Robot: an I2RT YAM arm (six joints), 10 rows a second.
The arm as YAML. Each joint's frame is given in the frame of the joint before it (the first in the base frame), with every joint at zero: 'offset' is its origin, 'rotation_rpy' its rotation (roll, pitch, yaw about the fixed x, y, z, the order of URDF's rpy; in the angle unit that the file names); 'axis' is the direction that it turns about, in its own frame. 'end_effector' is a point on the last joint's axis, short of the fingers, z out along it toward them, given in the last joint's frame.
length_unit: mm
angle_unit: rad
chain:
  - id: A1
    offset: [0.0, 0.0, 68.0]
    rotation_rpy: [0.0, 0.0, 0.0]
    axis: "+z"
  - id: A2
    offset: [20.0, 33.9, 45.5]
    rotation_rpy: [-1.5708, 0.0, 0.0]
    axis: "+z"
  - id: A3
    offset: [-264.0, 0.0, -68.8]
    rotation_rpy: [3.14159, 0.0, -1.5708]
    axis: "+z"
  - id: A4
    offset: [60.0, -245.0, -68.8]
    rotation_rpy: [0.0, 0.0, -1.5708]
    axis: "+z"
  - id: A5
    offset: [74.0, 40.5, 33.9]
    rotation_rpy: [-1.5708, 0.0, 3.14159]
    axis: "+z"
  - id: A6
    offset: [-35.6, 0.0, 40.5]
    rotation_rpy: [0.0, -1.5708, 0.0]
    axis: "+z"
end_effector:
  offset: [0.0, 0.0, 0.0]
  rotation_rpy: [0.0, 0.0, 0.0]
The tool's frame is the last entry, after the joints.
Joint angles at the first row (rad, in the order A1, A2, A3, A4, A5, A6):
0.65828 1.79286 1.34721 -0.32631 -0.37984 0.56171
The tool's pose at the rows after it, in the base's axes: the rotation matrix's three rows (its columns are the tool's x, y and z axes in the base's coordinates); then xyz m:
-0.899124, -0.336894, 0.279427; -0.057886, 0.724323, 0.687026; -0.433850, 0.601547, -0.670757; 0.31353, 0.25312, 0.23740
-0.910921, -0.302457, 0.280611; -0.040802, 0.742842, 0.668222; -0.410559, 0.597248, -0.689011; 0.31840, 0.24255, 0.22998
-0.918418, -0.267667, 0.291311; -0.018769, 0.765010, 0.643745; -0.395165, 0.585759, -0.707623; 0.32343, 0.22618, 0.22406
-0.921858, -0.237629, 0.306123; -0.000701, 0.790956, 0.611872; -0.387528, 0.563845, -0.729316; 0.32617, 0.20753, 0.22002
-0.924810, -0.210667, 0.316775; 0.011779, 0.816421, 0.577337; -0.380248, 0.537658, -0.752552; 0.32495, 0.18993, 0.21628
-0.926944, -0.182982, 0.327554; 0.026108, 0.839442, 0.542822; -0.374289, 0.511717, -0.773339; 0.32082, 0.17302, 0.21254
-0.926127, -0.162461, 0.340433; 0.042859, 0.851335, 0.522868; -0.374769, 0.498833, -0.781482; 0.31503, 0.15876, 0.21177
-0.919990, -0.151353, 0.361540; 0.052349, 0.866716, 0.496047; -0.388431, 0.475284, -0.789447; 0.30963, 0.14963, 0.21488
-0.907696, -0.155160, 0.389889; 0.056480, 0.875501, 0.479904; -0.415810, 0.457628, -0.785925; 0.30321, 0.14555, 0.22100
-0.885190, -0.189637, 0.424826; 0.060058, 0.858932, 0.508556; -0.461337, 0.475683, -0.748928; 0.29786, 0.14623, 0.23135
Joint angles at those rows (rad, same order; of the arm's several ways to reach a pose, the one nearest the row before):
0.64555 1.81152 1.35181 -0.35186 -0.39051 0.56449
0.61695 1.81493 1.33469 -0.36146 -0.39270 0.56381
0.57587 1.80681 1.30892 -0.37385 -0.39119 0.55151
0.53241 1.78842 1.27878 -0.39407 -0.38094 0.52756
0.49512 1.76256 1.24135 -0.41582 -0.36559 0.50248
0.46136 1.72974 1.19496 -0.43085 -0.34719 0.48215
0.43333 1.68998 1.14899 -0.43516 -0.33800 0.47061
0.41844 1.65331 1.12264 -0.44722 -0.31135 0.45889
0.41786 1.61285 1.10095 -0.44737 -0.28421 0.45284
0.42548 1.56964 1.08269 -0.41096 -0.29200 0.45408

